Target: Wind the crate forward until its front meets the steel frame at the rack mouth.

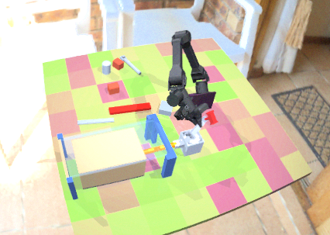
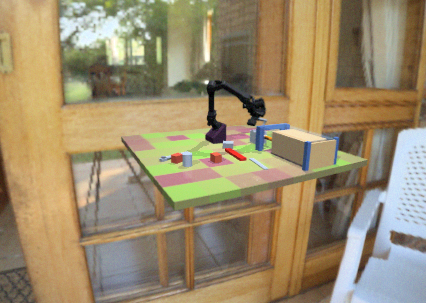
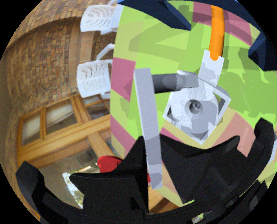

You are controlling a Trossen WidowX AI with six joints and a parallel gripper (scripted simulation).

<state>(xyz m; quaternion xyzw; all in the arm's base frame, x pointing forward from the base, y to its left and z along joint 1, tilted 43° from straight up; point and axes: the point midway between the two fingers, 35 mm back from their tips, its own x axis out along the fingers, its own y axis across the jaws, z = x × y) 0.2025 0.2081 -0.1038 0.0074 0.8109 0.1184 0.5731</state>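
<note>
My gripper tip is 5 cm past the red grip, 4 cm below it and 1 cm to the left of it. From my gripper tip the other things lie so: grey block: 29 cm to the right, 15 cm below, 1 cm ahead; then grey winch: 14 cm below, 2 cm to the right; then winch handle: 1 cm to the right, 1 cm behind, 1 cm above.
</note>
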